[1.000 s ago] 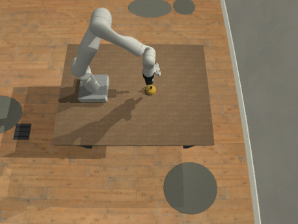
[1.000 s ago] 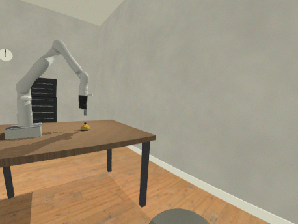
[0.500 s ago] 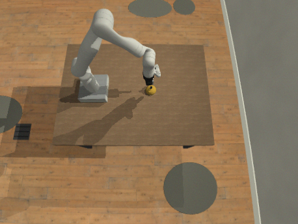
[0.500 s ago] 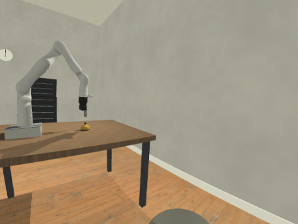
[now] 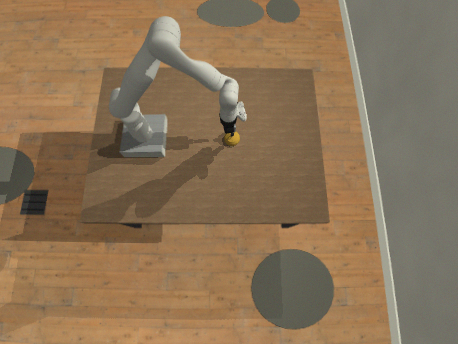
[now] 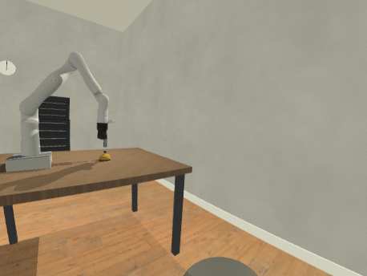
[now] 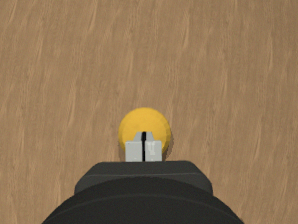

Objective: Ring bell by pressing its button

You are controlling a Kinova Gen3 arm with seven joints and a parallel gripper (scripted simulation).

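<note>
My gripper is now 80 mm above the yellow bell.
</note>
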